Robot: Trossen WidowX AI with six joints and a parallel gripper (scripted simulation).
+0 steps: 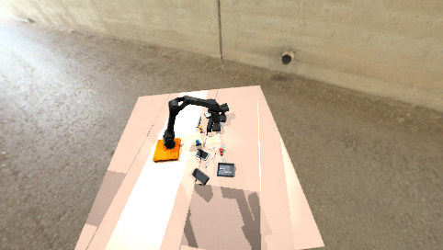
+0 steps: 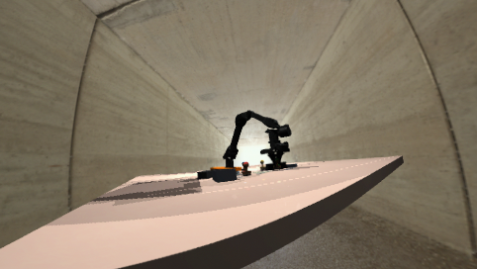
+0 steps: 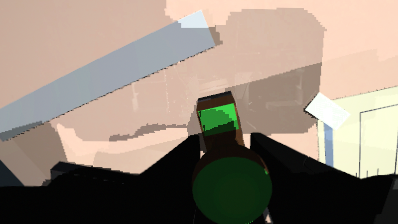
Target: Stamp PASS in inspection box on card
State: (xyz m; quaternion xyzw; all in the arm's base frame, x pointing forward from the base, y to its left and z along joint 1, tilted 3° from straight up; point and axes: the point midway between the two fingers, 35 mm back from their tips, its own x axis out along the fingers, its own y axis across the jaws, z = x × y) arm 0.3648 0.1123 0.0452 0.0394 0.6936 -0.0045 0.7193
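Now: gripper tip right at the green-knobbed pass stamp. Also, from my gripper tip: blue-topped stamp (16 cm behind, 12 cm to the right, 1 cm below); then grey-blue strip (7 cm to the left, 3 cm below, 3 cm ahead); then card (9 cm to the right, 4 cm behind, 3 cm below).
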